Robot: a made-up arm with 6 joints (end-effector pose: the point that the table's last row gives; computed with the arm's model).
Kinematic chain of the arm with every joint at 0, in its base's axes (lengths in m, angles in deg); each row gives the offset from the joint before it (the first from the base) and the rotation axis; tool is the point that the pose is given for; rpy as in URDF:
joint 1: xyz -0.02 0 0.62 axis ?
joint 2: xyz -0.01 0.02 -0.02 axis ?
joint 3: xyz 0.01 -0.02 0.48 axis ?
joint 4: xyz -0.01 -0.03 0 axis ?
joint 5: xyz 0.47 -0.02 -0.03 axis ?
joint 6: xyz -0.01 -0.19 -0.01 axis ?
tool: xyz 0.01 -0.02 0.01 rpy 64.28 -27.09 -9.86
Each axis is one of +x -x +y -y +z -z.
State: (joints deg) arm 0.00 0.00 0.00 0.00 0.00 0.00
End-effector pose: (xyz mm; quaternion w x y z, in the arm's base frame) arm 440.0 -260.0 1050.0 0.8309 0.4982 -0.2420 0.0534
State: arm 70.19 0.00 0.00 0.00 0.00 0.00
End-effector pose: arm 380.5 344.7 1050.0 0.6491 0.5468 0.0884 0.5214
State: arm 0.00 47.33 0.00 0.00 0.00 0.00
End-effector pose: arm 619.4 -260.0 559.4 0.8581 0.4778 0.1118 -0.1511
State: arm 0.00 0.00 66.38 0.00 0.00 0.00
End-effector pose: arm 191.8 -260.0 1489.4 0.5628 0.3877 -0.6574 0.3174
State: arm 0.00 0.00 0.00 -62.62 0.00 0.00
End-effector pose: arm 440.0 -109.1 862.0 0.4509 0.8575 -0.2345 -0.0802
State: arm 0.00 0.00 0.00 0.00 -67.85 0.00
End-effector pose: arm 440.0 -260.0 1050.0 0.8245 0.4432 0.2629 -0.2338
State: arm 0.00 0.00 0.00 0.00 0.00 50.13
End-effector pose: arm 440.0 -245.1 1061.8 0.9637 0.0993 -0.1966 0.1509
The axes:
joint 1: +z
joint 2: +y
joint 3: -y
joint 4: -x
joint 5: -y
joint 6: -x

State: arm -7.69 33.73 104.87 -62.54 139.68 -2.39
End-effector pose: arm 579.7 -192.2 1359.0 0.5876 -0.0705 0.7986 -0.1094
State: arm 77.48 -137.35 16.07 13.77 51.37 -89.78
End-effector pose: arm 60.8 -814.0 465.5 0.7358 -0.0923 0.2885 -0.6057
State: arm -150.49 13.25 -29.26 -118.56 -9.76 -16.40
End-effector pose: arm -244.8 -256.5 617.3 0.5236 -0.1110 0.8440 0.0346
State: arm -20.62 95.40 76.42 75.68 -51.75 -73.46
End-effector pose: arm 822.8 -456.6 597.6 0.7636 0.2361 -0.2385 -0.5516
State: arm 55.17 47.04 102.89 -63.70 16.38 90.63
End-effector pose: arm 496.5 567.1 1192.5 0.5269 0.5225 -0.5253 0.4164
